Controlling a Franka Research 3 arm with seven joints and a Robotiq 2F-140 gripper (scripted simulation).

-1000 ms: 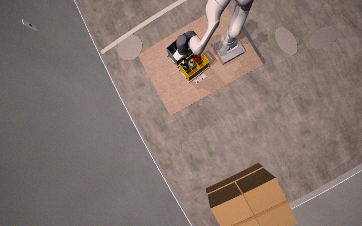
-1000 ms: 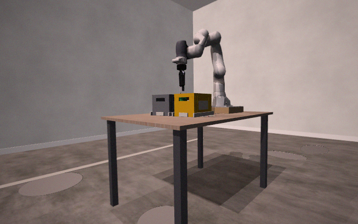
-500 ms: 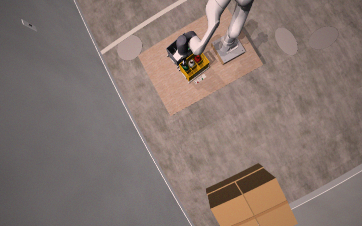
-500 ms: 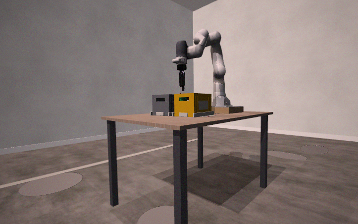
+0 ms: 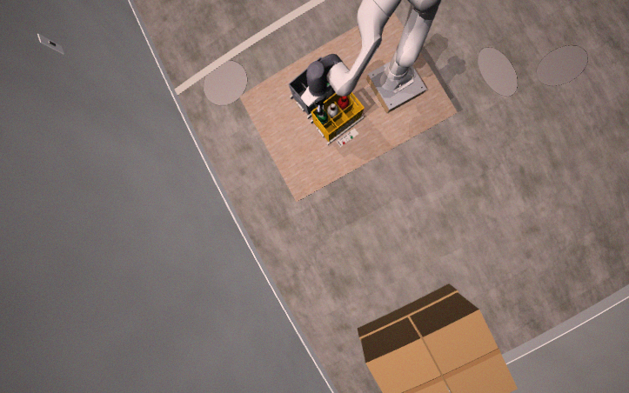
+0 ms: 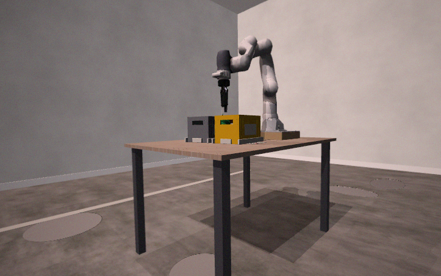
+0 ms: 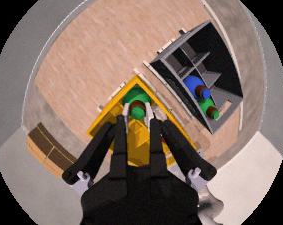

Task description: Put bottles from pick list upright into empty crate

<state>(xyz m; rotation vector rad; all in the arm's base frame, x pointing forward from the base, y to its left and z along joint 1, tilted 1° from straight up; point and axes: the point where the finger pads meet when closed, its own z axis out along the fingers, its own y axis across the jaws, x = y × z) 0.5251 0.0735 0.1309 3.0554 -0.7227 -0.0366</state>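
My gripper is now 80 mm past the white bottle, 20 mm to the left of it and 110 mm above it. The rest, counted from my hand: blue bottle (50 mm behind, 170 mm to the right, 110 mm below); yellow crate (100 mm behind, 20 mm to the left, 110 mm below); red bottle (170 mm behind, 40 mm to the right, 110 mm below).
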